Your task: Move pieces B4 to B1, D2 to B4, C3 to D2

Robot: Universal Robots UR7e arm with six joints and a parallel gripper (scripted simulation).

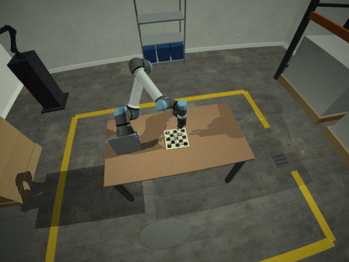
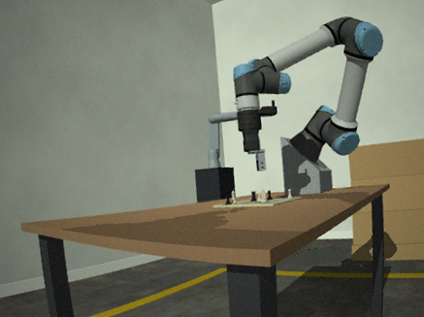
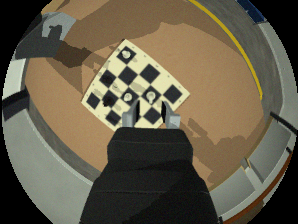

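The white piece lies 10 cm below my hand. Round my hand: black piece (10 cm below, 8 cm behind, 7 cm to the right); then chessboard (12 cm below, 4 cm behind, 3 cm to the right).
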